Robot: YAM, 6 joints.
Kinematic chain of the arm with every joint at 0, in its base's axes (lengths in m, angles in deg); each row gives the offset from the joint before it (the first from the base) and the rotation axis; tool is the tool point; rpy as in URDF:
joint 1: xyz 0 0 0.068 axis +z
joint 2: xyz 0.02 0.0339 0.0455 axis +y
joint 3: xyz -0.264 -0.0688 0 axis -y
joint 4: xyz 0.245 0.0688 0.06 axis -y
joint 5: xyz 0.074 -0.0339 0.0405 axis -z
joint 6: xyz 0.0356 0 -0.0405 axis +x
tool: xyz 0 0 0 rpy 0 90 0
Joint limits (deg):
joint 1: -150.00..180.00
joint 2: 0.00..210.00
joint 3: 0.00..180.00
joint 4: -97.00..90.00
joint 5: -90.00..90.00
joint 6: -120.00..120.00
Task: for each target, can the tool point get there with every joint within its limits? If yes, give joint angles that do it. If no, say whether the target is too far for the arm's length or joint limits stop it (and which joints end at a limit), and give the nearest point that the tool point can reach.
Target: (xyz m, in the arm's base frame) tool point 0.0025 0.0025 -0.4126
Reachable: no: joint limits stop it (at a limit: joint 2) | nearest point 0.0407 0.0407 -0.3258 | short by 0.102 m
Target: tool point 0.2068 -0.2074 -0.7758
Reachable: no: too far | nearest point 0.1905 -0.1910 -0.3797 | short by 0.397 m
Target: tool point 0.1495 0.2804 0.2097
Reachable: yes | joints 58.77 86.01 43.56 16.43 -29.50 -44.52
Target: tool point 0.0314 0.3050 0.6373
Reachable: yes | joints 85.31 107.14 133.87 54.33 10.25 64.25
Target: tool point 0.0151 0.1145 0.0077
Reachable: yes | joints 94.50 151.24 38.47 -76.57 42.39 -7.24
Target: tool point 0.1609 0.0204 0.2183
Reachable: yes | joints 9.34 69.51 47.90 -76.48 9.65 -97.61
